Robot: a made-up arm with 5 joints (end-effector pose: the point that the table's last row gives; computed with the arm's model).
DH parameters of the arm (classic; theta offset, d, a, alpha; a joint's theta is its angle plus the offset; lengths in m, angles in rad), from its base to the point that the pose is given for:
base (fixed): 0 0 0.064 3.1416
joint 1: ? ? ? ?
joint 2: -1.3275 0 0.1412 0
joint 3: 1.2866 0 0.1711 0
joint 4: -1.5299 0.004 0 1.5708
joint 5: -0.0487 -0.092 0 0
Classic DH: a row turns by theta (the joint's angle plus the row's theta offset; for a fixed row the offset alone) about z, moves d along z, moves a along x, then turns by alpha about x.
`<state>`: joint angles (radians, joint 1 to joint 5).
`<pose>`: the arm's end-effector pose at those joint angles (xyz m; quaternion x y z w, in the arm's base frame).
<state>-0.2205 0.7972 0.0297 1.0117 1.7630</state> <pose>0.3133 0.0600 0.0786 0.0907 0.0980 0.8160 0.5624</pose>
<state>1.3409 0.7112 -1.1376 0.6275 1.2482</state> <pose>0.1582 -0.3848 0.3573 -0.6042 -0.1873 -0.0547 0.7726</pose>
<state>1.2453 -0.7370 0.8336 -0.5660 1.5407</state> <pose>0.1394 -0.2109 0.3734 -0.8348 -0.1711 0.0644 0.5193</pose>
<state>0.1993 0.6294 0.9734 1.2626 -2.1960</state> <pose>0.1228 -0.0078 0.1116 -0.5147 0.3142 -0.7497 0.2726</pose>
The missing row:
joint 1: 0 -0.217 0.038 1.5708
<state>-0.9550 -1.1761 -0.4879 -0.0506 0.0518</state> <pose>-0.0037 -0.0887 0.5617 -0.4570 0.8866 0.0331 0.0638</pose>
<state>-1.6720 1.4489 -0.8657 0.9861 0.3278</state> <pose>0.0272 0.3228 0.0196 0.0005 -0.0006 0.8280 0.5607</pose>
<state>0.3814 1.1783 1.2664 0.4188 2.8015</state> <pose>0.0307 0.0176 0.0976 0.6023 0.0022 0.7398 0.2999</pose>
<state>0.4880 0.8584 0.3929 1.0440 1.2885</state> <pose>0.2101 -0.0730 0.0518 0.2695 0.2302 0.3433 0.8698</pose>
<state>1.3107 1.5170 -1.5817 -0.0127 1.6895</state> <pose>0.1806 -0.4228 0.2155 -0.7306 -0.0697 0.1116 0.6700</pose>
